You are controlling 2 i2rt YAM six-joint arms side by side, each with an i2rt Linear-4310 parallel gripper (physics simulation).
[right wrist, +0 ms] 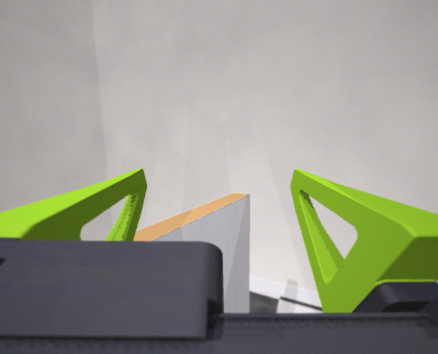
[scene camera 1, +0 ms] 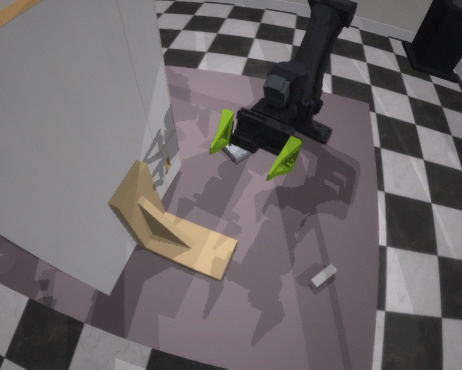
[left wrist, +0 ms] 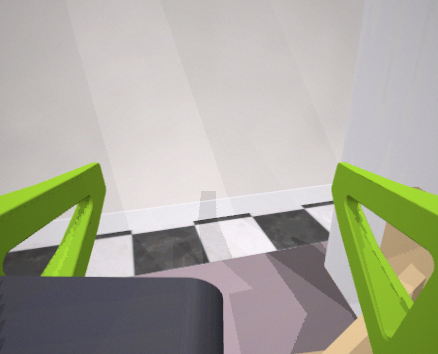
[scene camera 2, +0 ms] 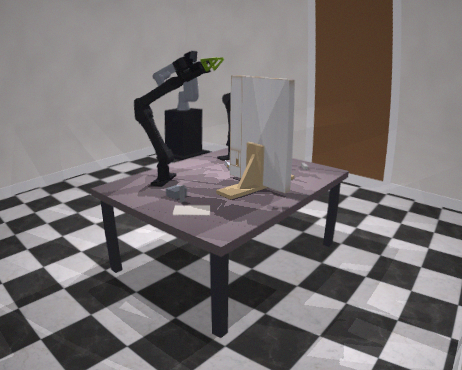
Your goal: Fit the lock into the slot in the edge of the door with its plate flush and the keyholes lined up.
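Pixels of known places: left gripper, fingertip midpoint: (scene camera 1: 238,164) (left wrist: 218,175); right gripper, fingertip midpoint: (right wrist: 218,177) (scene camera 2: 220,58); left arm's base, origin of the base link: (scene camera 1: 300,124); right arm's base, origin of the base link: (scene camera 2: 163,180).
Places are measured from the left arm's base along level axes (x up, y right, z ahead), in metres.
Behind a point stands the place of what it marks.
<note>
The white door panel (scene camera 1: 65,125) {x 0.405, y 0.157, z 0.560 m} (scene camera 2: 265,115) {x 0.364, y 0.195, z 0.580 m} (left wrist: 400,90) {x 0.295, y 0.147, z 0.621 m} (right wrist: 238,250) {x 0.433, y 0.180, z 0.658 m} stands upright on the table. A small keyhole (scene camera 1: 167,165) {x 0.078, y 0.196, z 0.385 m} (scene camera 2: 237,162) shows low near its edge; the slot cannot be made out. The silver lock (scene camera 1: 238,154) {x 0.017, y 0.092, z 0.224 m} lies on the table beside the door, mostly hidden beneath my left gripper in scene camera 1. My left gripper (scene camera 1: 241,166) {x 0.287, y -0.015, z 0.423 m} (left wrist: 218,175) {x 0.287, y -0.015, z 0.423 m} is open and empty, above the table by the lock; its height over the lock is unclear. My right gripper (scene camera 2: 223,61) {x 0.637, y 0.349, z 0.426 m} (right wrist: 218,177) {x 0.637, y 0.349, z 0.426 m} is open and empty, high up, level with or above the door's top.
A wooden foot (scene camera 1: 207,252) {x 0.018, y 0.007, z 0.495 m} (scene camera 2: 255,167) {x 0.106, y 0.221, z 0.547 m} supports the door and juts across the table (scene camera 1: 310,330) {x 0.000, y -0.281, z 0.528 m} (scene camera 2: 220,240) {x 0.000, y 0.643, z 0.932 m}. A small pale block (scene camera 1: 323,276) {x 0.022, y -0.247, z 0.410 m} lies near the table's side. A grey part (scene camera 2: 177,192) {x 0.029, y 0.604, z 0.484 m} and a pale flat sheet (scene camera 2: 192,210) {x 0.001, y 0.608, z 0.643 m} lie on the table before the right arm.
</note>
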